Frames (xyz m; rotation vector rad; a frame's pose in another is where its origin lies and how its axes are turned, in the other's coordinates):
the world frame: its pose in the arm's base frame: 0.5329 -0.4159 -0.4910 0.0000 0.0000 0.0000
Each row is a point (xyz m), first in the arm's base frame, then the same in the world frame.
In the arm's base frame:
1: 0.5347 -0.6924 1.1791
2: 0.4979 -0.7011 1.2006
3: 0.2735 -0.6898 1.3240
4: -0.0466 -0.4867 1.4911
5: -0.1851 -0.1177 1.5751
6: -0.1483 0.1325 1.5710
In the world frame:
1: 0.0018 -0.2765 1.6701
2: -0.0350 -0.2852 1.6916
3: -0.2594 -0.2739 1.8150
4: -0.5795 -0.0708 1.9821
5: -0.7180 0.2982 2.0661
6: -0.6812 0.5484 2.0620

